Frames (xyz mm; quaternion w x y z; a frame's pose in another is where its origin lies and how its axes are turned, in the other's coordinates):
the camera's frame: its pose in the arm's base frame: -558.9 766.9 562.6 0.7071 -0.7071 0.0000 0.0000
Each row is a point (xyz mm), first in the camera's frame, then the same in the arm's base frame.
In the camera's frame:
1: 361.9 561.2 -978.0
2: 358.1 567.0 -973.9
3: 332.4 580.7 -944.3
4: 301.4 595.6 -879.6
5: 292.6 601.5 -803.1
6: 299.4 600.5 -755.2
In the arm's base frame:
1: -197.0 -211.1 1.4
2: -200.8 -207.0 -4.4
3: -226.5 -177.4 -18.1
4: -257.5 -112.7 -33.0
5: -266.3 -36.2 -38.9
6: -259.5 11.7 -37.9

